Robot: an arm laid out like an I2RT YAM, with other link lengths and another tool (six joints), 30 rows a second.
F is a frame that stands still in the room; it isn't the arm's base.
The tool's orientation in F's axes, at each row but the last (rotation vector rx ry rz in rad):
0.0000 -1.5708 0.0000
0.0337 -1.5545 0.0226
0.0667 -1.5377 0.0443
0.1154 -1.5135 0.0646
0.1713 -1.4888 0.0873
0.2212 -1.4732 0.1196
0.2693 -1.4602 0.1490
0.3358 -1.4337 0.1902
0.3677 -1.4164 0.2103
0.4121 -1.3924 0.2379
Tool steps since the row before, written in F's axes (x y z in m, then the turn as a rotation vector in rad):
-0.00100 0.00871 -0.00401 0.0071 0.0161 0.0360
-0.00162 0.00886 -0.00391 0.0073 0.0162 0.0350
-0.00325 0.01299 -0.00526 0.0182 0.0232 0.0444
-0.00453 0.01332 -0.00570 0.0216 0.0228 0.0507
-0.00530 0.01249 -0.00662 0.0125 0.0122 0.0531
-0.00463 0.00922 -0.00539 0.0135 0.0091 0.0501
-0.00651 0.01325 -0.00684 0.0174 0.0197 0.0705
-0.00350 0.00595 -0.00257 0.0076 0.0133 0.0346
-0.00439 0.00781 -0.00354 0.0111 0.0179 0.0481
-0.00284 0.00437 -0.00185 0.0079 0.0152 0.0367
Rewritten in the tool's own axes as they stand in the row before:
-0.00401 0.00871 0.00100 0.0360 0.0161 -0.0071
-0.00400 0.00888 0.00124 0.0350 0.0162 -0.0073
-0.00553 0.01310 0.00215 0.0447 0.0225 -0.0184
-0.00634 0.01354 0.00264 0.0512 0.0220 -0.0214
-0.00761 0.01277 0.00264 0.0533 0.0132 -0.0105
-0.00631 0.00957 0.00202 0.0506 0.0097 -0.0110
-0.00833 0.01382 0.00207 0.0706 0.0207 -0.0158
-0.00343 0.00644 0.00100 0.0343 0.0139 -0.0081
-0.00473 0.00836 0.00075 0.0477 0.0186 -0.0116
-0.00264 0.00483 0.00051 0.0362 0.0158 -0.0089

